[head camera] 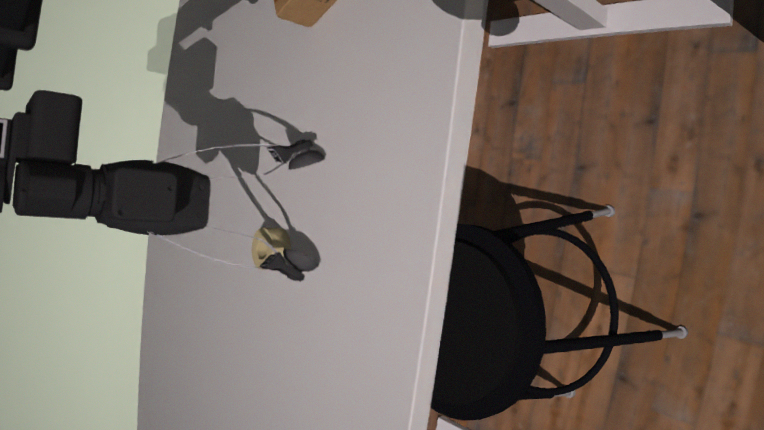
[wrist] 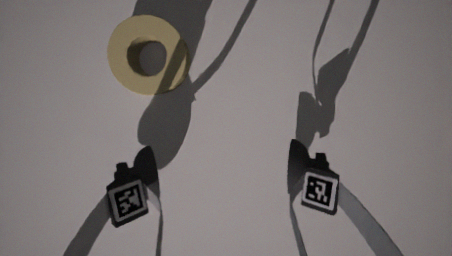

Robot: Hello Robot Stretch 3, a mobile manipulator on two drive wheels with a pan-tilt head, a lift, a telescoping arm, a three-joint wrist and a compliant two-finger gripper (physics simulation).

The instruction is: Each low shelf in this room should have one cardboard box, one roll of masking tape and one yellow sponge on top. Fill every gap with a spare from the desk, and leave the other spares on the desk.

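Frame: origin at the robot's base, x right, y up, z back, level; centimetres.
Seen in the pictures: gripper, fingertip midpoint: (head camera: 317, 211).
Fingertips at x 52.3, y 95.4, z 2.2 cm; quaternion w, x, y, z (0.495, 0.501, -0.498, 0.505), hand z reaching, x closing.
Note:
Offsets run from my fingertips to a thing's top centre. "spot": to the spot under its first point. Level surfaces: height alone.
A pale yellow roll of masking tape {dx +8.0, dy +2.2, dz -4.5 cm} (head camera: 271, 238) (wrist: 118, 56) lies flat on the grey desk {dy -0.3 cm} (head camera: 347, 347) (wrist: 400, 100). My gripper (head camera: 300, 210) (wrist: 222, 161) is open and empty above the desk. In the wrist view the roll is beyond the left fingertip, to the upper left, not between the fingers. In the head view the lower fingertip partly overlaps the roll. Part of a cardboard box {spot: dx +2.0, dy +2.3, dz +22.9 cm} (head camera: 304, 9) shows on the desk at the top edge of the head view. The low shelves and a yellow sponge do not show in these views.
A black round stool {dx +14.9, dy -39.4, dz -17.1 cm} (head camera: 494, 325) stands at the desk's long edge, its seat partly hidden by the desk. A white desk foot {spot: dx -1.9, dy -92.8, dz +53.7 cm} (head camera: 652, 18) rests on the wooden floor {dy -95.4 cm} (head camera: 695, 133) at the upper right. A pale green wall (head camera: 69, 320) runs along the desk's other side.

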